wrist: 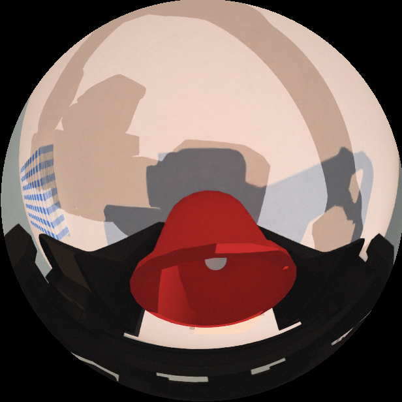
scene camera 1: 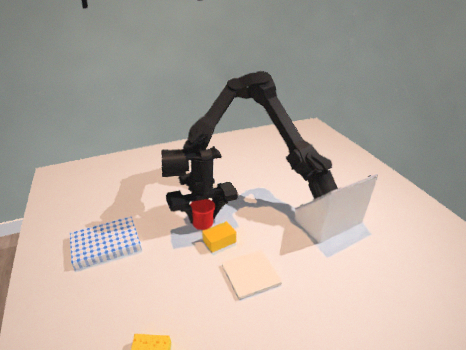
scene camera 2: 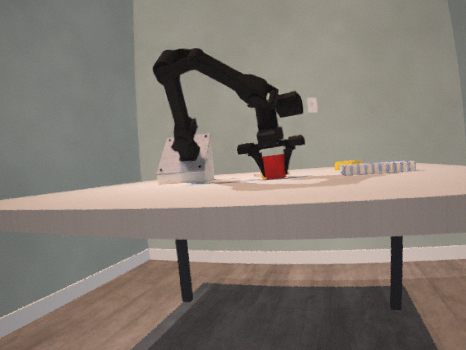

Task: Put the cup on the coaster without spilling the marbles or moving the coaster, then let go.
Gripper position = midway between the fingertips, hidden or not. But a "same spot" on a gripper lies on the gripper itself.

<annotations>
My gripper shows in the wrist view, in scene camera 1 and in scene camera 2 (275,175). One and the same spot on my gripper: (scene camera 1: 219,200) is (wrist: 298,317).
</annotations>
